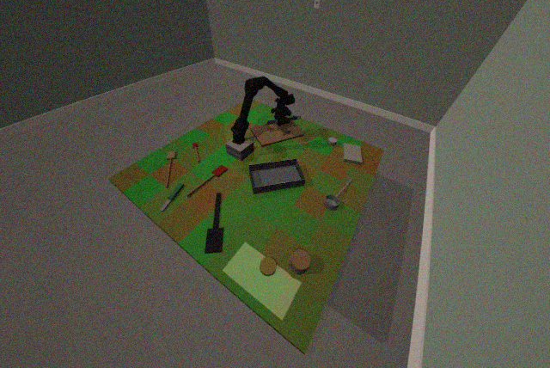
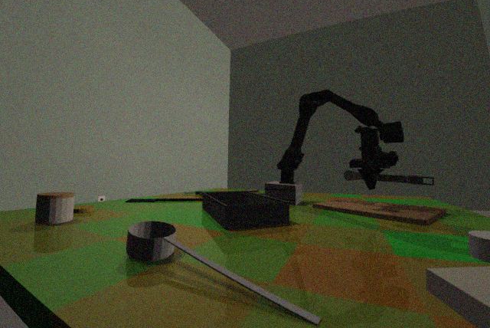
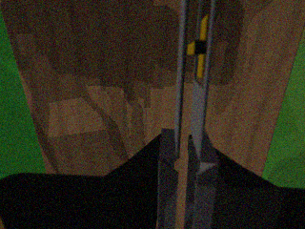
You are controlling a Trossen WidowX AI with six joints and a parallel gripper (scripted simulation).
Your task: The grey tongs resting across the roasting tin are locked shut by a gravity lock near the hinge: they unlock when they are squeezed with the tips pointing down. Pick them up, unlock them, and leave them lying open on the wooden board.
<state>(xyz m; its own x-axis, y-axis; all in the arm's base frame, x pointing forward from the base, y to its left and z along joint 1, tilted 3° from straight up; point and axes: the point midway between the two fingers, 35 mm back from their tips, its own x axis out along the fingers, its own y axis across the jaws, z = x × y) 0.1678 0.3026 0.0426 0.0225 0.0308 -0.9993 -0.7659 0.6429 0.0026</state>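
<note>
Right now my gripper tip is 70 mm above the wooden board, 20 mm to the right of it and 20 mm past it. The rest, counted from my gripper tip: black spatula: 830 mm to the right, 70 mm below, 10 mm ahead; red spatula: 600 mm to the right, 190 mm behind, 70 mm below; roasting tin: 430 mm to the right, 160 mm ahead, 50 mm below.
</note>
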